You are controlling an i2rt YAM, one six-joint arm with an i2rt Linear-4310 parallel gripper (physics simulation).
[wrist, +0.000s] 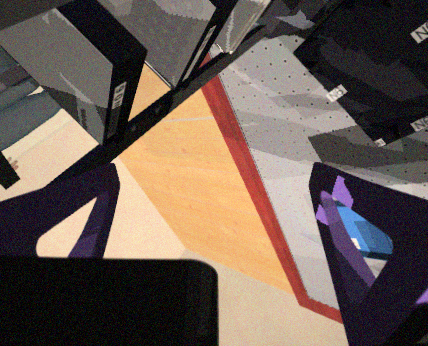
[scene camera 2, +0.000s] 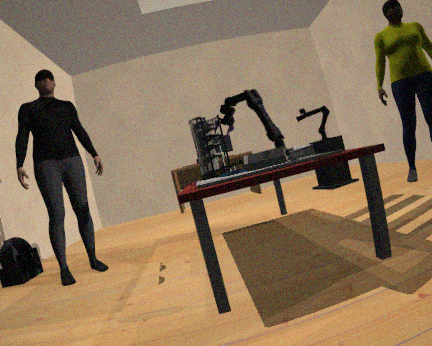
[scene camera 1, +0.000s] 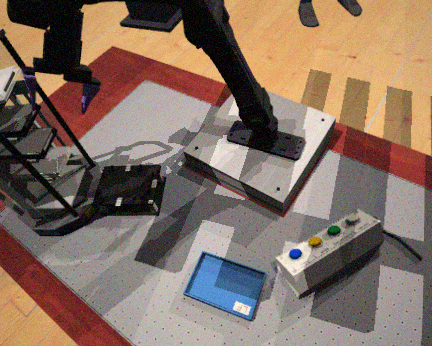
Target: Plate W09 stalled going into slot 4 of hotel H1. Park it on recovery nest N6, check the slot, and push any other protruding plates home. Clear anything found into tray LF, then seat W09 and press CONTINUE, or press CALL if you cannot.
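Seen in the pictures: gripper, between the fingertips: [wrist: 214, 173] [scene camera 2: 220, 133] [scene camera 1: 59, 112]; arm's base, origin of its link: [scene camera 1: 265, 140].
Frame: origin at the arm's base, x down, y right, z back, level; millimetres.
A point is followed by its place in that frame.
My gripper [scene camera 1: 59, 102] @(x -246, y 355, z -258 mm) [scene camera 2: 226, 126] [wrist: 214, 173] @(x -246, y 355, z -258 mm) is open and empty, beside the upper part of the hotel [scene camera 1: 69, 131] @(x -128, y 431, z -226 mm) [scene camera 2: 202, 145] @(x -190, y 399, z -405 mm) [wrist: 160, 107] @(x -182, y 381, z -366 mm). Dark and grey plates sit in the hotel. One plate with a black labelled end face [wrist: 127, 75] @(x -248, y 412, z -268 mm) is at upper left in the wrist view; its label is unreadable. I cannot tell which plate is W09 or how far any protrudes. The black recovery nest block [scene camera 1: 131, 187] @(x -1, y 269, z -257 mm) [wrist: 370, 75] @(x -1, y 287, z -263 mm) stands beside the hotel, with no plate visible on it. Blue tray LF [scene camera 1: 210, 280] @(x 57, y -10, z -381 mm) [wrist: 357, 225] @(x 57, y -36, z -385 mm) looks empty. Slot 4's inside is hidden.
A button box [scene camera 1: 345, 250] @(x -11, y -260, z -235 mm) with blue, yellow, green and grey buttons stands right of the tray, its cable trailing right. The arm's base plate [scene camera 1: 295, 185] @(x 27, y -113, z -93 mm) is behind them. The hotel's slanting posts are close to the gripper. Two people stand away from the table [scene camera 2: 280, 175] @(x 91, y -649, z -382 mm).
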